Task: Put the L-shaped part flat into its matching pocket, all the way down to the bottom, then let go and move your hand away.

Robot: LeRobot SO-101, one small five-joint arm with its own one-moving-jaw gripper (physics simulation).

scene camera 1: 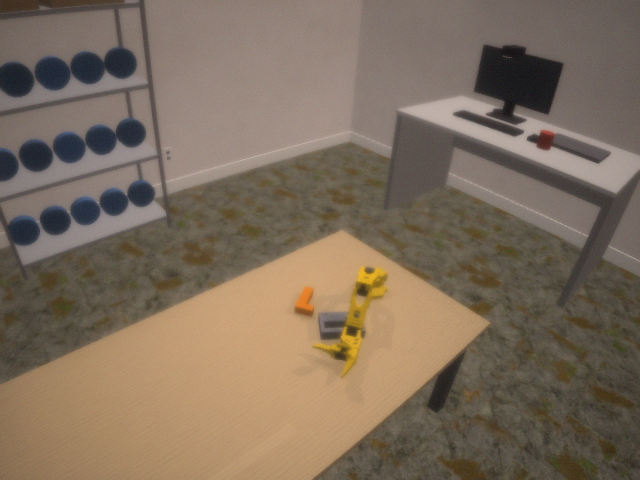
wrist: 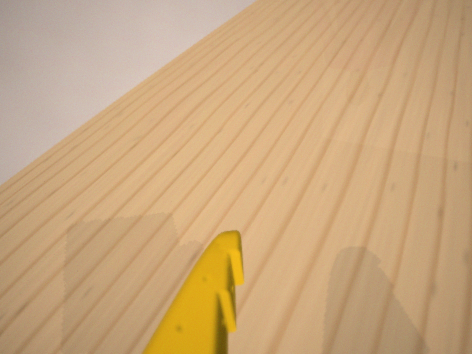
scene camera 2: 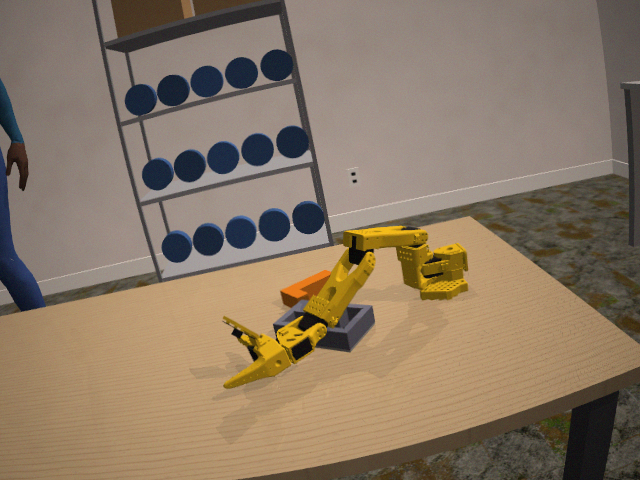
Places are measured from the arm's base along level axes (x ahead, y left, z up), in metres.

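Pixels of known places: hand, its tool point: [scene camera 1: 340, 376] [wrist: 241, 249] [scene camera 2: 226, 385]; arm's base, origin of its link: [scene camera 2: 430, 290].
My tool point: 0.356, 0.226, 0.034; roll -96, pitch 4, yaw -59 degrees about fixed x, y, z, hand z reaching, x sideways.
Observation:
Ahead of a thing's pixels: the offset from my tool point to its middle, as dx, dy, dz. Level surfaces: height alone.
The orange L-shaped part {-0.147, -0.310, -0.019} [scene camera 1: 303, 302] [scene camera 2: 303, 289] lies flat on the table, beside the grey pocket block and outside it, on the side toward the shelf. The grey pocket block {-0.153, -0.154, -0.016} [scene camera 1: 322, 326] [scene camera 2: 337, 339] sits on the table, partly hidden under the yellow arm, so its recess shows only in part. My gripper [scene camera 1: 328, 361] [scene camera 2: 224, 352] is wide open and empty, low over the table beyond the block, apart from both the part and the block. In the wrist view one notched jaw [wrist: 207, 300] shows over the wood; the part and block do not show there.
The arm reaches across above the block from its base [scene camera 2: 444, 286] near the table's far end. The wooden table {dz -0.034} [scene camera 1: 155, 403] [scene camera 2: 103, 413] [wrist: 300, 125] has a shelf rack [scene camera 1: 154, 118] [scene camera 2: 303, 113] behind it. A white desk [scene camera 1: 423, 111] and a person [scene camera 2: 15, 258] stand away from it.

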